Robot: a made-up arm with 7 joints.
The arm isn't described. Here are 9 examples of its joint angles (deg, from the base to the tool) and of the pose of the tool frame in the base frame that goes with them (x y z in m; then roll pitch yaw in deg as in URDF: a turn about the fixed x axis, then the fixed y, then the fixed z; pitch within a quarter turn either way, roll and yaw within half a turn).
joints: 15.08 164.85 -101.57 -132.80 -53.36 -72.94 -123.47
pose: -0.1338 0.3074 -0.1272 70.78 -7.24 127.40
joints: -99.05 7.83 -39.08 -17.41 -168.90 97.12 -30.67
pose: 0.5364 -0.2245 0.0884 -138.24 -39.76 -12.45
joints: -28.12 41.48 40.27 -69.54 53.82 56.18 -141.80
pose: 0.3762 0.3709 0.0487 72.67 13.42 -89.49
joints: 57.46 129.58 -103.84 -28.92 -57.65 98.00 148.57
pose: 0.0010 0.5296 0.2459 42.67 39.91 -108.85
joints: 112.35 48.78 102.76 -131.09 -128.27 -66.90 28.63
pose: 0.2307 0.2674 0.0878 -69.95 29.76 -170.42
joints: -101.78 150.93 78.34 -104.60 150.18 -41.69 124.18
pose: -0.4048 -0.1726 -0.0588 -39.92 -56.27 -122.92
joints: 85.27 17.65 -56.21 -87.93 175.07 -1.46 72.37
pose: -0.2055 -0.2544 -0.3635 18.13 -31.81 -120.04
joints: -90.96 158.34 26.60 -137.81 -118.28 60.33 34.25
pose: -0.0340 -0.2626 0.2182 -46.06 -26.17 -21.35
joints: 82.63 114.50 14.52 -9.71 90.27 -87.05 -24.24
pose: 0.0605 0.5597 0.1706 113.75 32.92 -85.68
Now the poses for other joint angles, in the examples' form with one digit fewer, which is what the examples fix.
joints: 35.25 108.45 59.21 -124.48 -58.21 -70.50 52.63
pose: 0.351 -0.058 0.145 23.9 14.3 -163.8
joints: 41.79 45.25 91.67 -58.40 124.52 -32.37 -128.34
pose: -0.171 0.524 0.003 117.6 -53.3 16.5
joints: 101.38 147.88 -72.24 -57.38 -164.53 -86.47 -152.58
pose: -0.005 0.545 0.088 -112.8 19.1 103.4
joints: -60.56 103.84 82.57 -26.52 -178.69 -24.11 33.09
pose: -0.073 0.520 0.258 108.8 3.7 -2.7
